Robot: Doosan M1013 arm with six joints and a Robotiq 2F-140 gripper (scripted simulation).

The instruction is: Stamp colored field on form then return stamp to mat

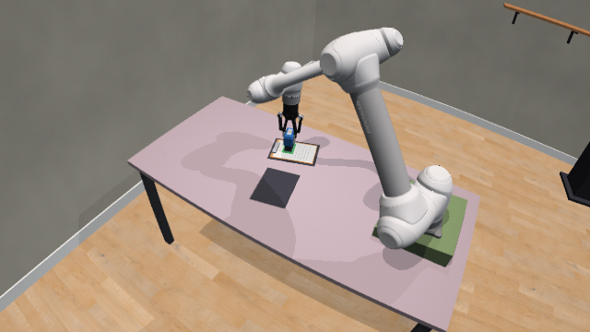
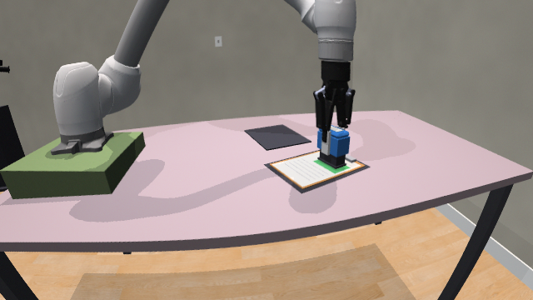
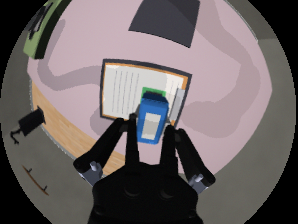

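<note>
The clipboard lies 20 mm behind my hand, 10 mm to the left of it and 70 mm below it. From my hand the other things lie so: dark mat: 60 mm behind, 300 mm to the left, 70 mm below; then blue stamp: 20 mm below.
</note>
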